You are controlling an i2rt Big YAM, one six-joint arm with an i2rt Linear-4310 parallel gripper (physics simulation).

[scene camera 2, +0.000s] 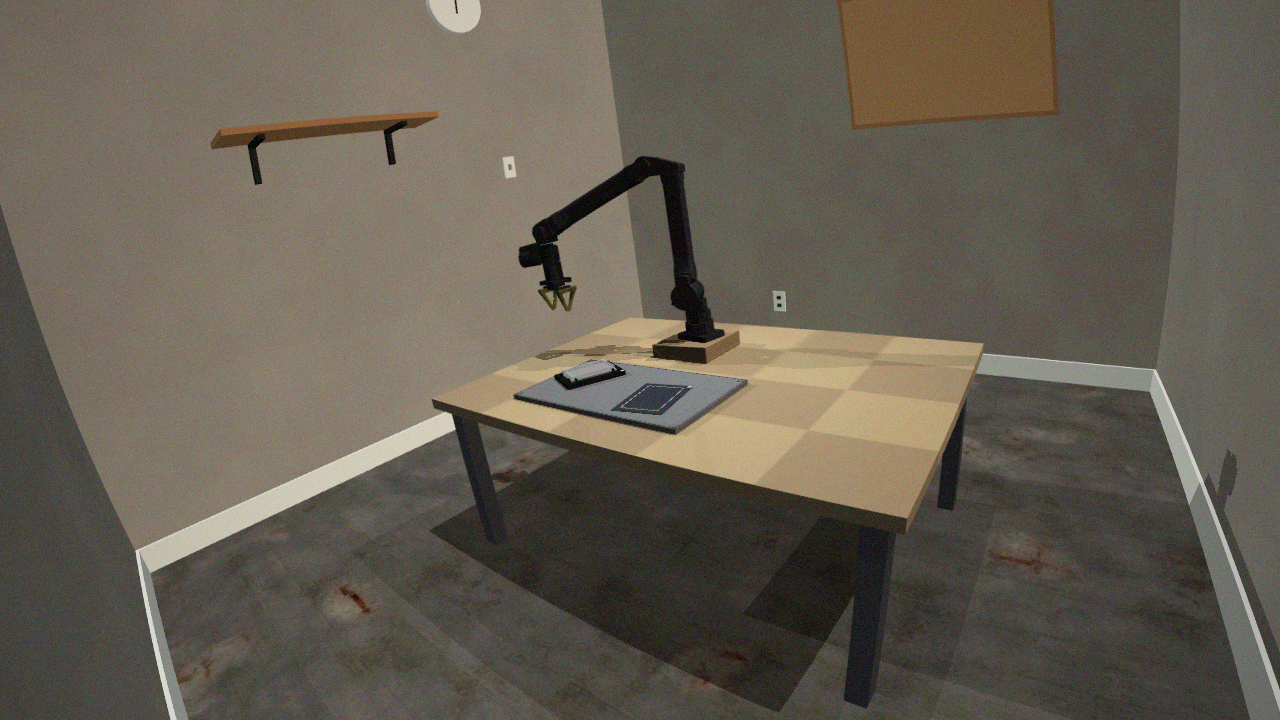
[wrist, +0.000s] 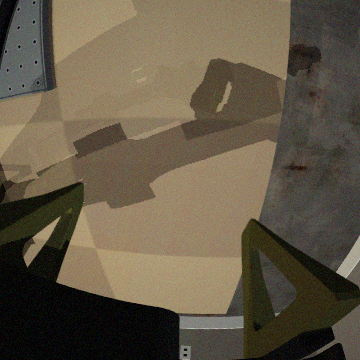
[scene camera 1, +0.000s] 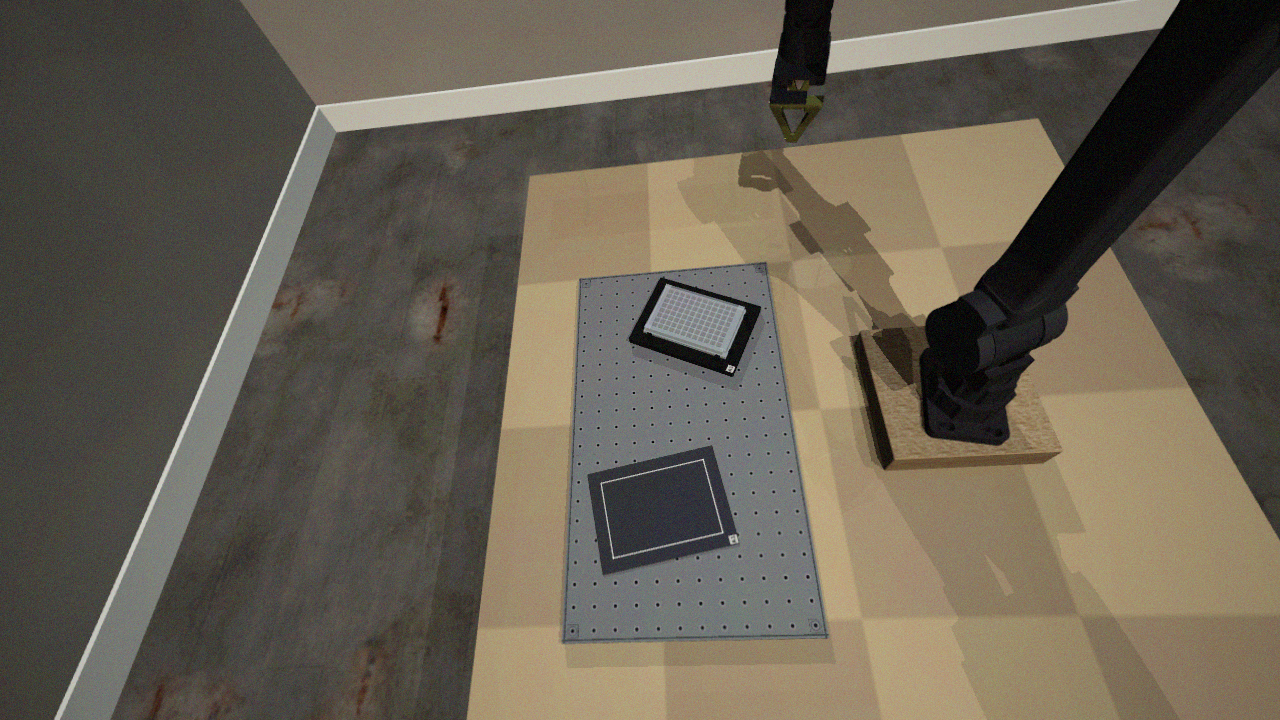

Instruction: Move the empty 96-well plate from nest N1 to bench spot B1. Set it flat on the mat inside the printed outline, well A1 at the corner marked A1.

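Seen in the pictures: gripper, fingertip midpoint: (scene camera 2: 561, 310) (wrist: 166, 211) (scene camera 1: 794, 120); arm's base, link origin: (scene camera 2: 701, 337) (scene camera 1: 959, 397).
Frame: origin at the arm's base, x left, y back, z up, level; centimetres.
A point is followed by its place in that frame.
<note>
The pale 96-well plate (scene camera 1: 695, 317) @[z -0.4, x -8.7, y -34.2 cm] (scene camera 2: 590, 368) @[z -0.4, x -7.7, y -34.3 cm] sits in the black nest (scene camera 1: 750, 315) @[z -1.7, x -10.7, y -26.4 cm] at the back of the grey board. A small white tag (scene camera 1: 730, 368) @[z -1.7, x -1.6, y -28.4 cm] is at the nest's near right corner. The dark mat (scene camera 1: 657, 508) @[z -2.7, x 18.8, y -35.4 cm] (scene camera 2: 656, 398) @[z -2.7, x 19.8, y -35.1 cm] with a thin white outline lies nearer the front, turned relative to the board. A white tag (scene camera 1: 733, 539) @[z -2.7, x 21.0, y -25.7 cm] is at its near right corner; its print is too small to read. My gripper (scene camera 1: 793, 134) @[z 10.3, x -37.6, y -23.0 cm] (scene camera 2: 560, 308) @[z 10.3, x -37.6, y -23.0 cm] (wrist: 166, 211) @[z 10.3, x -37.6, y -23.0 cm] is open and empty, high above the table's back part, away from the plate. The plate does not show in the wrist view.
The grey perforated board (scene camera 1: 680, 411) @[z -2.9, x 5.2, y -34.5 cm] (scene camera 2: 716, 385) @[z -2.9, x 25.8, y -21.4 cm] (wrist: 25, 65) @[z -2.9, x -18.2, y -27.8 cm] lies on the wooden table (scene camera 1: 966, 573) @[z -4.2, x 20.2, y 0.5 cm] (scene camera 2: 859, 420) @[z -4.2, x 63.0, y -18.5 cm] (wrist: 210, 200) @[z -4.2, x -43.5, y -13.8 cm]. The arm's base stands on a wooden block (scene camera 1: 1029, 434) @[z 0.2, x 4.0, y 7.1 cm] (scene camera 2: 678, 351) @[z -1.5, x 0.3, y -9.7 cm] to the board's right in scene camera 1. A wall shelf (scene camera 2: 326, 128) is on the wall at left in scene camera 2.
</note>
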